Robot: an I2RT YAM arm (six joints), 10 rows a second.
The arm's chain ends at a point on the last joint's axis. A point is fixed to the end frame.
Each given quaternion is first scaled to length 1.
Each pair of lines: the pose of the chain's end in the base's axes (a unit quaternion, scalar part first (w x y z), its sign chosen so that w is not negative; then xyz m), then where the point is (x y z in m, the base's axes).
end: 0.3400 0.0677 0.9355 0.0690 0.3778 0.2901 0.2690
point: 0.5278 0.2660 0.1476
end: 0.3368 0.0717 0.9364 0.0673 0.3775 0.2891 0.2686
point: 0.5264 0.2637 0.1461
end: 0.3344 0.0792 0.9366 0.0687 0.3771 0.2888 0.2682
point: 0.5250 0.2625 0.1446
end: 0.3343 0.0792 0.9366 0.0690 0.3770 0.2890 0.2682
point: 0.5249 0.2628 0.1446
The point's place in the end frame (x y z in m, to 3 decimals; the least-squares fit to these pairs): -0.042 -0.033 0.187
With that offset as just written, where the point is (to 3 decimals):
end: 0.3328 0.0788 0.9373 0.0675 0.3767 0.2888 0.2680
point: 0.524 0.262 0.144
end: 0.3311 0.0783 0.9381 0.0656 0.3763 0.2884 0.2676
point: 0.523 0.261 0.143
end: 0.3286 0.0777 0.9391 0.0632 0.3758 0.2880 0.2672
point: 0.522 0.260 0.142
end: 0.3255 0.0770 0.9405 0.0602 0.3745 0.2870 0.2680
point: 0.520 0.259 0.142
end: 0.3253 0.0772 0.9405 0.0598 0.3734 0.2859 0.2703
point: 0.519 0.257 0.144
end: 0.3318 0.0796 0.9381 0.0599 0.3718 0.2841 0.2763
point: 0.519 0.255 0.152
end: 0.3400 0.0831 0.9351 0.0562 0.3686 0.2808 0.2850
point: 0.517 0.249 0.163
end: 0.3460 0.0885 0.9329 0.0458 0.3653 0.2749 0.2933
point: 0.514 0.239 0.174
